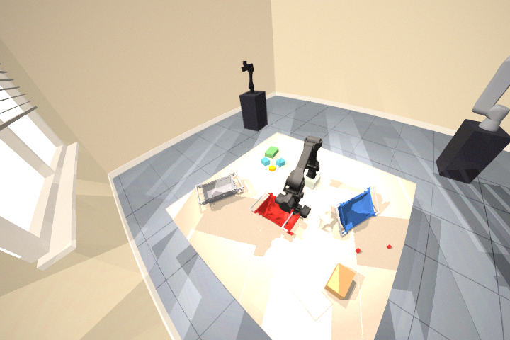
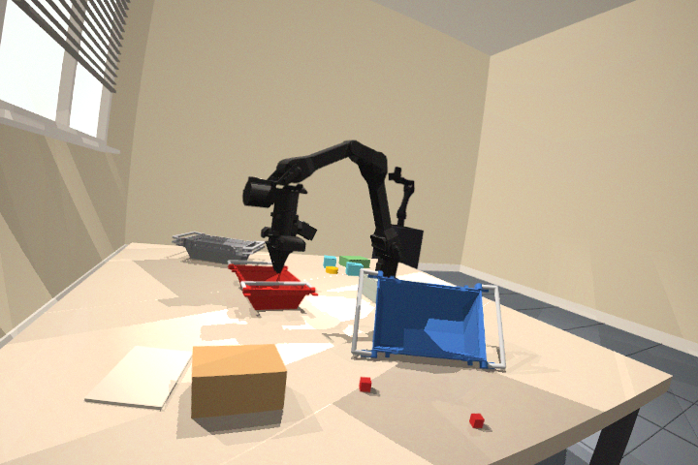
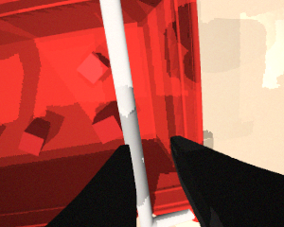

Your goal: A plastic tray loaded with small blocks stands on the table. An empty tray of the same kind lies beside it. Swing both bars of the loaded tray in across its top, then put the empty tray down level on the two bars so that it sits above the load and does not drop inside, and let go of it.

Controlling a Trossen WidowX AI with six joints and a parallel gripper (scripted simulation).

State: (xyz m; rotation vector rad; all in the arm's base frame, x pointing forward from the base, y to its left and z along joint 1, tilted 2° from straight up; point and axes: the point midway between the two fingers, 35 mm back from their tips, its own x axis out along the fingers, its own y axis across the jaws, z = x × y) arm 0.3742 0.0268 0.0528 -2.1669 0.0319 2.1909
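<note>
Right now the blue tray is 22 cm behind my gripper tip, 32 cm to the left of it and 2 cm below it. From my gripper tip the other things lie so: flat pale sheet 29 cm ahead, 26 cm to the left, 9 cm below; yellow block 36 cm behind, 34 cm to the right, 8 cm below; cardboard box 17 cm ahead, 34 cm to the left, 6 cm below.
</note>
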